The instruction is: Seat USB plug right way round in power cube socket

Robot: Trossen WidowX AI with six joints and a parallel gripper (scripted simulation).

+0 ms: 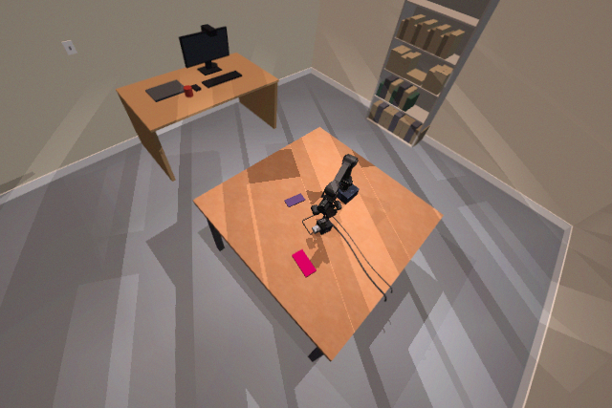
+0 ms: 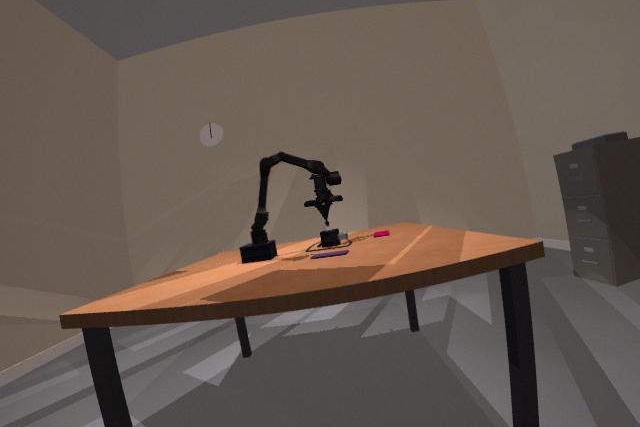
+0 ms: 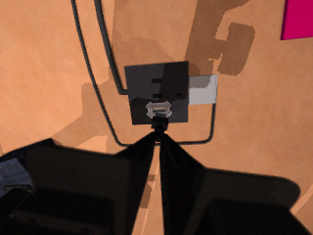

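The usb plug lies 2 cm below my gripper tip. From my gripper tip the other things lie so: purple flat block: 4 cm ahead, 26 cm to the right, 13 cm below; then magenta flat block: 25 cm ahead, 16 cm to the left, 13 cm below.
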